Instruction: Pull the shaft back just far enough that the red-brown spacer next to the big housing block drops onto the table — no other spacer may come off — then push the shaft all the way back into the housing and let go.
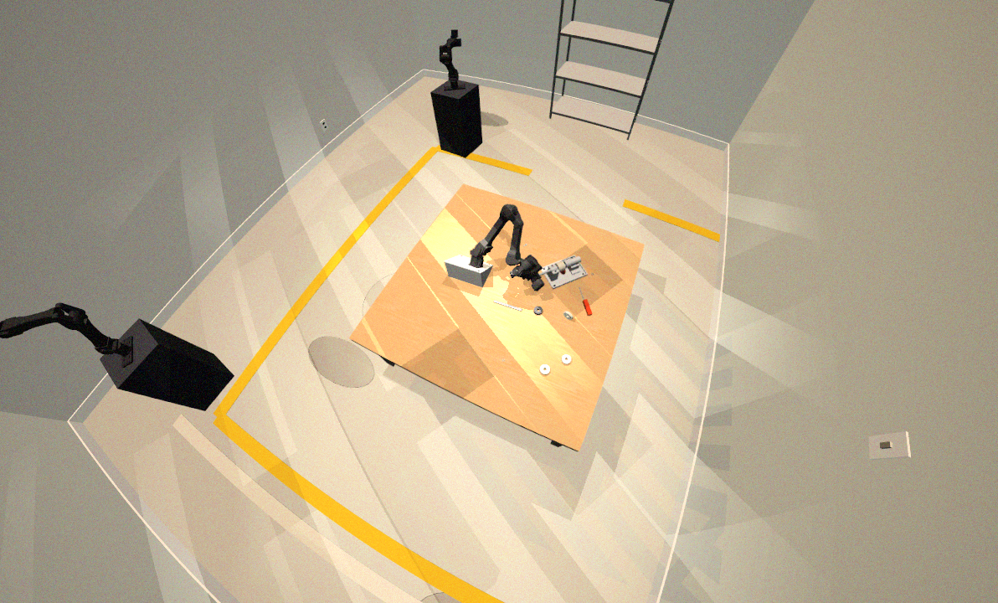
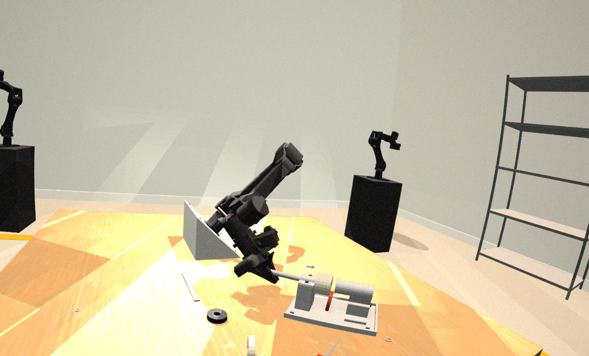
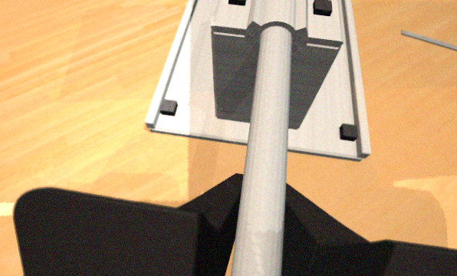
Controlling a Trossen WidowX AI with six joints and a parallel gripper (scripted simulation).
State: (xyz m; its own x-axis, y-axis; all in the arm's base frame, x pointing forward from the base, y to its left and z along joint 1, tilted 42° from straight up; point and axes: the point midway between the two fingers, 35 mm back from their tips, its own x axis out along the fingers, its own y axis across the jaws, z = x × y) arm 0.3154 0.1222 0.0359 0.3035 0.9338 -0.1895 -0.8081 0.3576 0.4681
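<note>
Right now my gripper tip is 40 mm to the right of the grey shaft, 30 mm short of it and 20 mm below it. Also, from my gripper tip: thin metal strip 220 mm to the right, 80 mm behind, 50 mm below; red-brown spacer 120 mm to the left, 80 mm ahead, 20 mm below; black ring 170 mm to the right, 80 mm ahead, 50 mm below.
</note>
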